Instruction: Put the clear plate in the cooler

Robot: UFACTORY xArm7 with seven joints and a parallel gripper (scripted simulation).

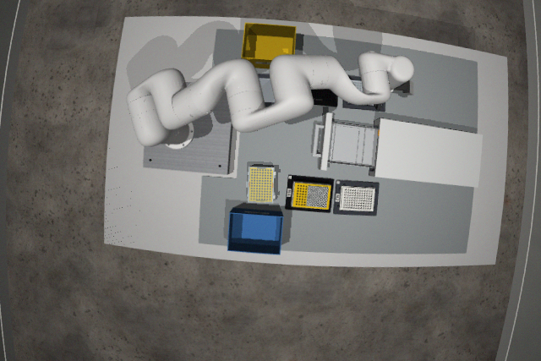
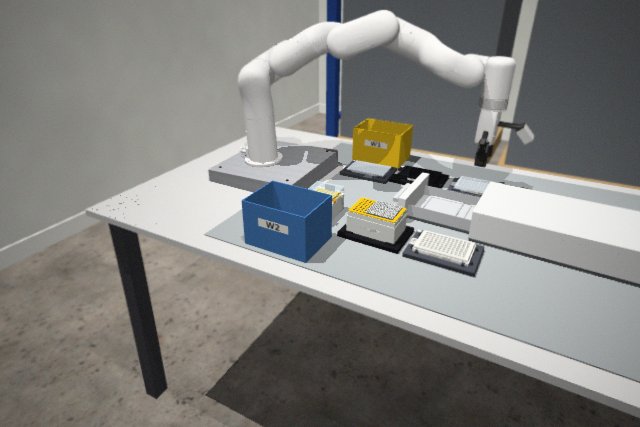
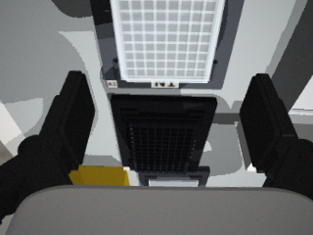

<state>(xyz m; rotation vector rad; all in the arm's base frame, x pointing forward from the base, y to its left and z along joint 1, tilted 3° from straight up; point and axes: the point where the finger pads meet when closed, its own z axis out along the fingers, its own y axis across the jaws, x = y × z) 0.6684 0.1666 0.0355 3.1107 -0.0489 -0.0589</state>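
The clear plate is 90 mm below my hand. The rest, counted from my hand: drawer (200 mm to the right, 90 mm below, 40 mm behind); black plate (180 mm behind, 90 mm below, 10 mm to the left); dark nest N1 (110 mm below).
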